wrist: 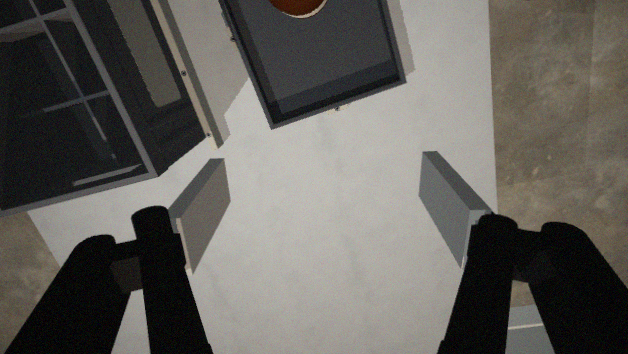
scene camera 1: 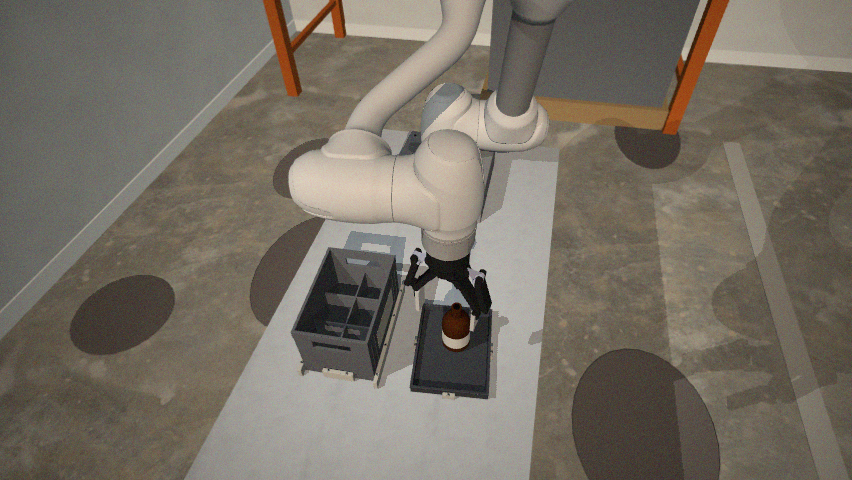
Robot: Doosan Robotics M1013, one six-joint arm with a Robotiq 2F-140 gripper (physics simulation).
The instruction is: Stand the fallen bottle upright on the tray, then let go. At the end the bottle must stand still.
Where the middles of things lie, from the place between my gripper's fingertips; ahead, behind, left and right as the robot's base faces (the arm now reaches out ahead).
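Counting from my hand, the brown bottle (scene camera 1: 456, 322) is 23 cm below, 13 cm behind and 3 cm to the right. The divided crate (scene camera 1: 342, 325) is 23 cm below my hand as well, 6 cm behind it and 30 cm to the right of it. Then there is the dark tray (scene camera 1: 435, 370), which is 30 cm below my hand, 11 cm behind it and 3 cm to the right of it. Going by their middles, of the things named here the brown bottle is the nearest to my hand and the divided crate is the farthest from it.
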